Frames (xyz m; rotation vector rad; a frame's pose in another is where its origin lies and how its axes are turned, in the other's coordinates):
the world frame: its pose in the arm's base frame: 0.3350 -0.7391 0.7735 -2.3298 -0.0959 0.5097
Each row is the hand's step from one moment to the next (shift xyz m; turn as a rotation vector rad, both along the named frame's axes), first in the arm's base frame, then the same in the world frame.
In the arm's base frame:
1: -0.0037 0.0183 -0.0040 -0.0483 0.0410 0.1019
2: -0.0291 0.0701 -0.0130 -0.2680 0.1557 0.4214
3: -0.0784 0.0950 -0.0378 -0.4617 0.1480 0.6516
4: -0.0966 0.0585 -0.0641 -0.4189 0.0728 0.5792
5: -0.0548 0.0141 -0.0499 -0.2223 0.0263 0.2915
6: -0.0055 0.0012 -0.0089 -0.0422 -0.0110 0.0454
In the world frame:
1: 0.0019 -0.0103 0.0160 -0.0695 -0.0956 -0.0207
2: -0.0074 -0.0397 0.0656 -0.3530 -0.3800 -0.0680
3: -0.0391 -0.0369 0.1171 -0.6092 -0.5166 -0.1475
4: -0.0549 0.0090 0.1174 -0.5619 -0.4159 -0.1662
5: -0.0307 0.0282 0.0629 -0.2955 -0.2009 -0.0860
6: -0.0018 0.0056 0.0087 -0.0562 -0.0197 -0.0203

